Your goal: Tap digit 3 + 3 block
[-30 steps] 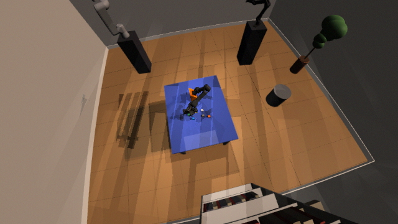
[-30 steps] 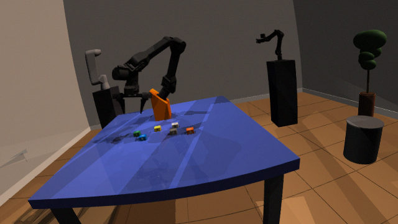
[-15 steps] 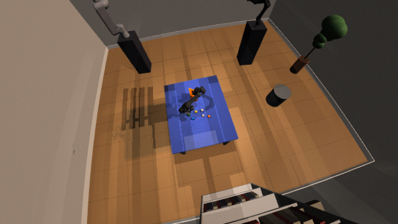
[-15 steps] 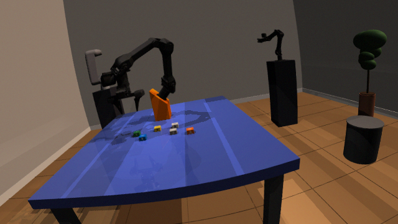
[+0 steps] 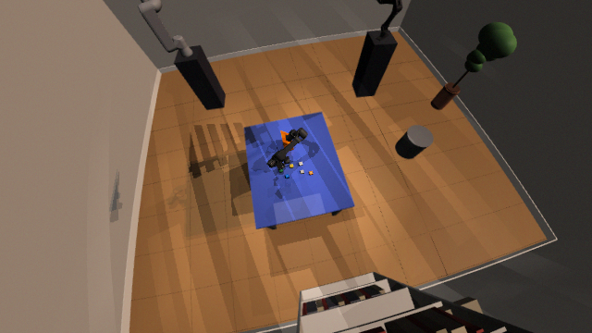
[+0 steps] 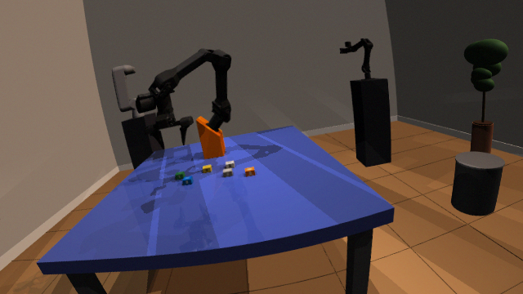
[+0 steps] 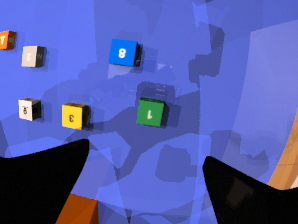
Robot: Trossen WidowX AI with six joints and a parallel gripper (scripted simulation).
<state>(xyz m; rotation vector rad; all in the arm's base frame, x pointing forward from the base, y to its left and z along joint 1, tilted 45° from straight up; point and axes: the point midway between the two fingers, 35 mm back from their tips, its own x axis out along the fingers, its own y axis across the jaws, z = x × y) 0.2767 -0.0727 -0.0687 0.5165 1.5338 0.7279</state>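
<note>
My gripper tip is now 280 mm to the right of the orange block, 120 mm above it and 60 mm short of it. From my gripper tip the other things lie so: blue block (120 mm below, 70 mm ahead, 50 mm to the left); then yellow block (120 mm below, 100 mm to the left, 30 mm behind); then green block (120 mm below).
</note>
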